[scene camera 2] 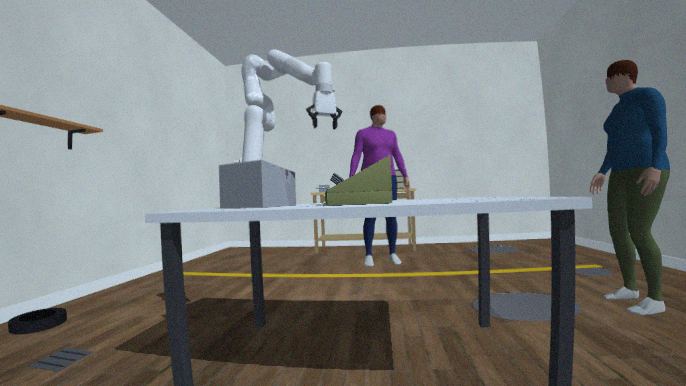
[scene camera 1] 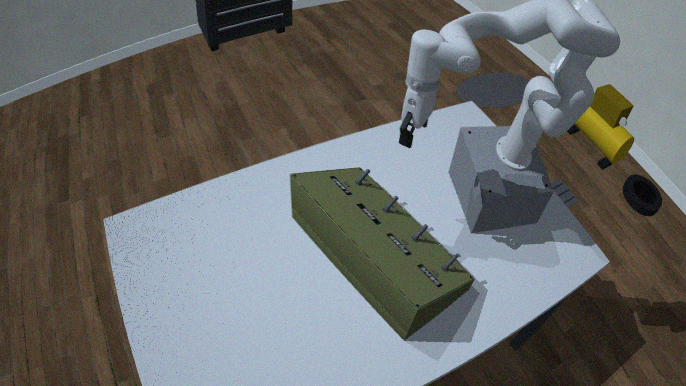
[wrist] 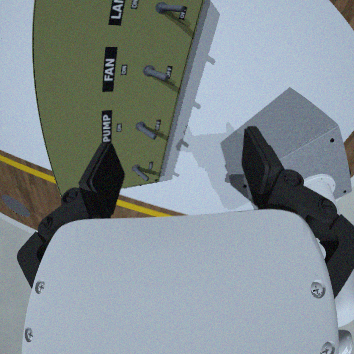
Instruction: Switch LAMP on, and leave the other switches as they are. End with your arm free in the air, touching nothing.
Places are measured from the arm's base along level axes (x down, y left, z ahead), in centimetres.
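Pixels of known places: gripper, between the fingertips: (scene camera 2: 325, 128) (scene camera 1: 413, 134) (wrist: 178, 150); arm's base, origin of its link: (scene camera 2: 251, 168) (scene camera 1: 513, 153).
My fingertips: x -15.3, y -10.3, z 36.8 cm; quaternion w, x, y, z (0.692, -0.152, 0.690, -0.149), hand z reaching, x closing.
For each thing: its top centre in the pictures, then the offset to it from my fingertips.
- FAN lever, centre of its top: (wrist: 155, 76) (scene camera 1: 392, 198) dx +20.8, dy +0.9, dz +4.0 cm
- PUMP lever, centre of its top: (wrist: 145, 136) (scene camera 1: 422, 227) dx +20.8, dy +12.9, dz +3.2 cm
- DRIVE lever, centre of its top: (wrist: 139, 179) (scene camera 1: 452, 257) dx +20.8, dy +24.8, dz +2.5 cm
An olive sloped switch panel (scene camera 1: 345, 220) (scene camera 2: 367, 185) (wrist: 70, 75) stands on the white table. Its LAMP lever (scene camera 1: 363, 177) (wrist: 171, 8) is at the far end in scene camera 1 and leans to the OFF side, away from its label (scene camera 1: 341, 185). The FAN lever (scene camera 1: 390, 204) (wrist: 156, 73), PUMP lever (scene camera 1: 420, 233) (wrist: 146, 130) and DRIVE lever (scene camera 1: 451, 262) (wrist: 140, 172) lean the same way. The LAMP label is cut off in the wrist view. My gripper (scene camera 1: 415, 134) (scene camera 2: 325, 125) (wrist: 178, 150) is open and empty, high in the air, apart from the panel.
The grey base block (scene camera 1: 465, 165) (scene camera 2: 240, 185) (wrist: 285, 120) carries the arm beside the panel's lever side. The white table (scene camera 1: 215, 280) (scene camera 2: 450, 205) reaches around both. Two people (scene camera 2: 378, 145) (scene camera 2: 635, 130) stand beyond the table. A black cabinet (scene camera 1: 245, 20) stands on the floor.
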